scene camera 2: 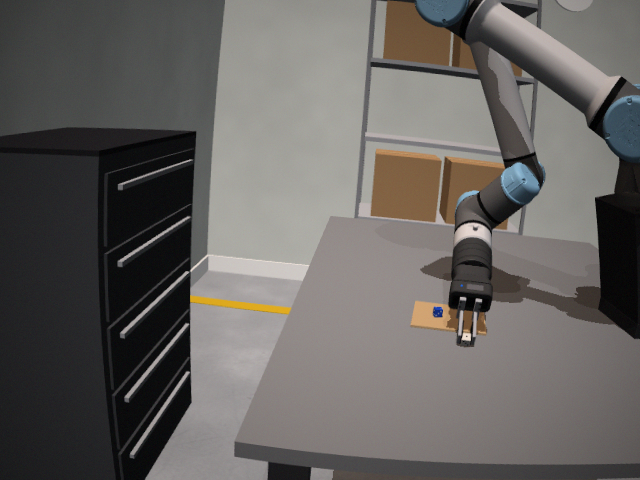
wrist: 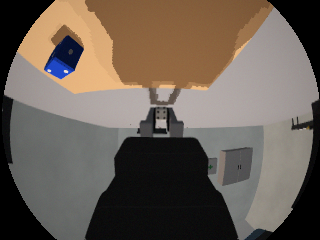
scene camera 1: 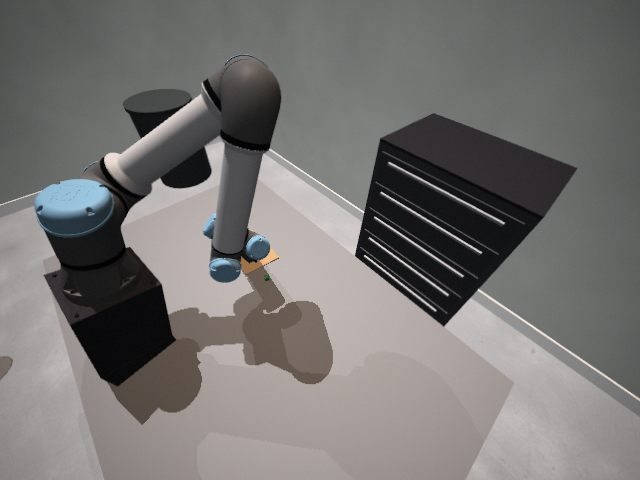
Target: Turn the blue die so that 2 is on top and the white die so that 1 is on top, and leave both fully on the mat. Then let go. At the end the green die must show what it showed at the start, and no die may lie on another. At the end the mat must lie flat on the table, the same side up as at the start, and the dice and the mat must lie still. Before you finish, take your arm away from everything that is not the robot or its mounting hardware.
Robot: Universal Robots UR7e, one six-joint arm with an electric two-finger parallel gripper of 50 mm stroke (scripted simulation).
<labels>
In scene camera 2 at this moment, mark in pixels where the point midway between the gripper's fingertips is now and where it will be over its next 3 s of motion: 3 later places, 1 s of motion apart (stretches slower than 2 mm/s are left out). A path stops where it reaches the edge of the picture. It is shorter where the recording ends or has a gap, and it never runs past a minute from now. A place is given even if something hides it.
The gripper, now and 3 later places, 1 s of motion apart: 466,340; 467,319; 472,286; 474,284
</labels>
